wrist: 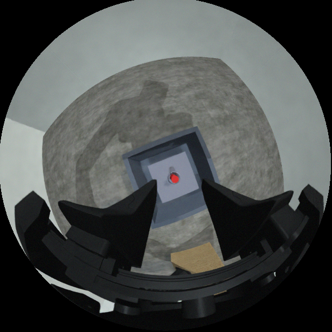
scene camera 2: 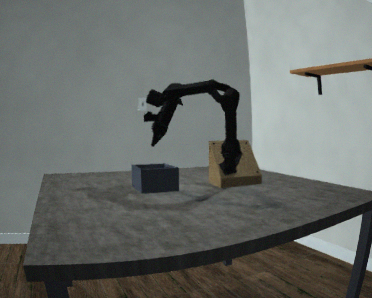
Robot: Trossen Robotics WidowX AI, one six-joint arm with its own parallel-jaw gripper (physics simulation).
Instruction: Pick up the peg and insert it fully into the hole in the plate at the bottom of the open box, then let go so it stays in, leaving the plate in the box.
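Seen in the pictures: gripper, fingertip midpoint: (scene camera 2: 152, 145); arm's base, link origin: (scene camera 2: 228, 168).
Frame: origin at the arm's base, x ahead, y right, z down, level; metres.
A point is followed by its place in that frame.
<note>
The open dark blue-grey box (scene camera 2: 159, 180) @(x 0.320, y 0.007, z 0.030 m) (wrist: 160, 142) stands on the table. In the wrist view, the pale plate (wrist: 187, 189) lies at its bottom. The red peg (wrist: 174, 178) shows end-on near the middle of the plate, within a thin ring around the hole; how deep it sits cannot be told. The peg and plate are hidden by the box walls in the scene view. My gripper (scene camera 2: 153, 144) @(x 0.318, y 0.085, z -0.104 m) (wrist: 179, 183) is open and empty, above the box, its fingers pointing down. In the wrist view the peg appears between the two separated fingertips, well below them.
The tan slanted block (scene camera 2: 217, 170) @(x 0.048, y 0.011, z 0.008 m) (wrist: 198, 257) stands to the right of the box in the scene view, by the arm's base. The grey table (scene camera 2: 115, 225) @(x 0.604, y -0.377, z 0.080 m) (wrist: 240, 120) has a curved front edge. A wooden shelf (scene camera 2: 332, 67) is on the right wall.
</note>
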